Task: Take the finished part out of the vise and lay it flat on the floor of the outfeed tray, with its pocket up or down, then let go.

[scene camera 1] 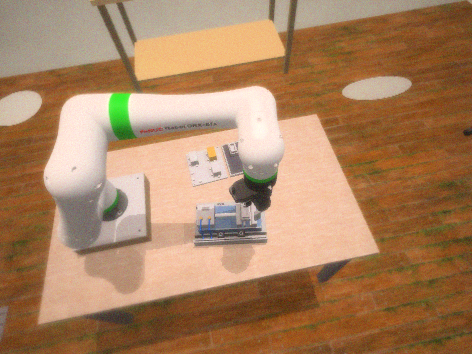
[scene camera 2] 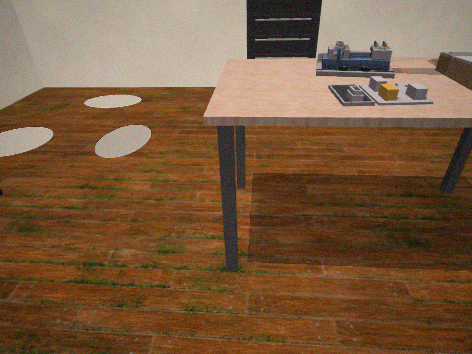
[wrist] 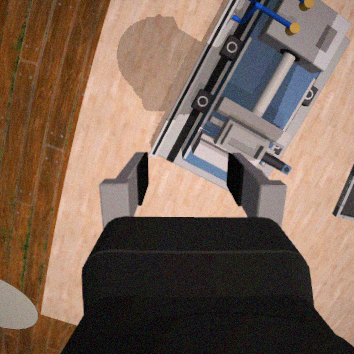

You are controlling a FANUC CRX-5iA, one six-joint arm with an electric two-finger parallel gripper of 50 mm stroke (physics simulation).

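Frame: origin at the arm's base, x ahead, y left, z up, level; metres.
Seen in the pictures: gripper, fingertip midpoint: [scene camera 1: 252, 211] [wrist: 187, 168]; arm's base, link origin: [scene camera 1: 110, 204].
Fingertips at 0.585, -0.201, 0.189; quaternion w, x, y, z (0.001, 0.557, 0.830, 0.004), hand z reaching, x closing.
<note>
Pixels of each thing's middle, then the offset from my fingertips to it, as dx, dy, dz. "spot": a spot on its surface instead.
- finished part, body centre: [wrist: 242, 142] [scene camera 1: 245, 212] [scene camera 2: 339, 46] -0.018, +0.074, -0.169
- grey vise, body centre: [wrist: 256, 93] [scene camera 1: 229, 218] [scene camera 2: 354, 58] -0.086, +0.077, -0.217
- grey stepped piece, body centre: [scene camera 2: 355, 93] [scene camera 1: 232, 149] -0.031, +0.453, -0.243
- light plate, body centre: [scene camera 2: 393, 93] [scene camera 1: 206, 165] -0.171, +0.387, -0.262
- orange block, body centre: [scene camera 2: 388, 92] [scene camera 1: 211, 153] -0.137, +0.438, -0.240
- dark handle-like piece, surface spot: [wrist: 276, 164] spot: -0.010, +0.131, -0.170
The finished part [scene camera 1: 245, 214] [wrist: 243, 140] is a grey block with its pocket up, clamped between the jaws of the blue and grey vise [scene camera 1: 227, 223] [scene camera 2: 356, 63] [wrist: 239, 82]. My gripper [scene camera 1: 259, 210] [wrist: 187, 168] is open and empty. It hangs above the jaw end of the vise; in the wrist view the part lies ahead and to the right of the space between the fingers. The gripper does not show in scene camera 2. The dark outfeed tray [scene camera 1: 234, 167] [scene camera 2: 340, 92] [wrist: 349, 202] lies beyond the vise; a grey stepped piece [scene camera 1: 233, 148] [scene camera 2: 355, 93] stands in it.
A light plate [scene camera 1: 201, 176] [scene camera 2: 409, 100] beside the tray carries an orange block [scene camera 1: 211, 153] [scene camera 2: 388, 92] and two grey blocks. Blue hoses [wrist: 275, 17] rise at the vise's far end in the wrist view. A dark handle-like piece [wrist: 276, 164] sticks out beside the jaws.
</note>
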